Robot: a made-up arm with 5 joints.
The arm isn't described. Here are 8 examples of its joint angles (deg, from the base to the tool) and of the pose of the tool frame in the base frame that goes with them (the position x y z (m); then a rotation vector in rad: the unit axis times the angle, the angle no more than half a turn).
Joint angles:
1: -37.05 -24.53 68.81 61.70 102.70
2: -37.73 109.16 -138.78 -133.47 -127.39
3: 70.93 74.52 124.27 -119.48 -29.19
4: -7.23 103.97 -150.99 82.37 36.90
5: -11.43 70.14 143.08 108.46 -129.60
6: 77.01 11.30 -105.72 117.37 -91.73
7: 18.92 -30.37 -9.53 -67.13 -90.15
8: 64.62 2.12 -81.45 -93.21 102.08
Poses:
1: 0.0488 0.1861 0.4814 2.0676 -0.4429 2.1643
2: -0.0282 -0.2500 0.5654 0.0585 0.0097 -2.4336
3: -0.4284 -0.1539 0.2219 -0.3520 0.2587 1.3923
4: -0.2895 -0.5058 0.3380 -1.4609 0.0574 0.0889
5: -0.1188 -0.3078 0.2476 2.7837 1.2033 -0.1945
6: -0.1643 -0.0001 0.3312 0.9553 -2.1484 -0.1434
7: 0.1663 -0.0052 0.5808 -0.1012 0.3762 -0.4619
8: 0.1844 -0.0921 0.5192 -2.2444 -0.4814 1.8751
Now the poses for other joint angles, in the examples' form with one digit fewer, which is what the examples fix.
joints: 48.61 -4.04 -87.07 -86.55 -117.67
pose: -0.051 -0.107 0.482 -0.995 0.887 0.601
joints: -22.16 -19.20 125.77 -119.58 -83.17
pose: 0.381 -0.236 0.561 1.763 1.381 -1.112
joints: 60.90 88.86 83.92 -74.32 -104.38
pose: -0.148 -0.049 0.182 -0.347 -2.255 1.535
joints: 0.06 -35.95 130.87 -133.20 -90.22
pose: 0.252 -0.379 0.622 2.249 1.034 -0.661
